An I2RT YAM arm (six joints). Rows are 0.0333 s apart.
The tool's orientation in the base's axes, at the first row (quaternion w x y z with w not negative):
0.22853 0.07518 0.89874 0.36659
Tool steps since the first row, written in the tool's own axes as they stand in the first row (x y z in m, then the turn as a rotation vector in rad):
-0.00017 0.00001 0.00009 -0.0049 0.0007 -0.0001
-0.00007 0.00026 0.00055 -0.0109 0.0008 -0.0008
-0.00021 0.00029 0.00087 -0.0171 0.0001 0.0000
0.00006 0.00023 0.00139 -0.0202 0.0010 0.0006
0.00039 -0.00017 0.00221 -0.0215 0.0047 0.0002
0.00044 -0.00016 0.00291 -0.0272 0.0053 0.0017
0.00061 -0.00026 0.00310 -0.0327 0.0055 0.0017
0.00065 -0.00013 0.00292 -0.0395 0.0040 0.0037
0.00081 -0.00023 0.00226 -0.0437 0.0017 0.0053
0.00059 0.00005 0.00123 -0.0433 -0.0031 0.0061
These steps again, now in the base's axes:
0.00019 0.00001 0.00001 0.0043 -0.0010 0.0023
0.00031 0.00051 -0.00014 0.0092 -0.0032 0.0049
0.00058 0.00069 -0.00027 0.0151 -0.0051 0.0062
0.00059 0.00105 -0.00073 0.0181 -0.0050 0.0075
0.00069 0.00138 -0.00164 0.0190 -0.0030 0.0108
0.00097 0.00184 -0.00209 0.0247 -0.0034 0.0123
0.00091 0.00193 -0.00234 0.0295 -0.0049 0.0144
0.00079 0.00193 -0.00215 0.0365 -0.0068 0.0145
0.00034 0.00149 -0.00186 0.0411 -0.0087 0.0134
0.00005 0.00098 -0.00095 0.0412 -0.0115 0.0094

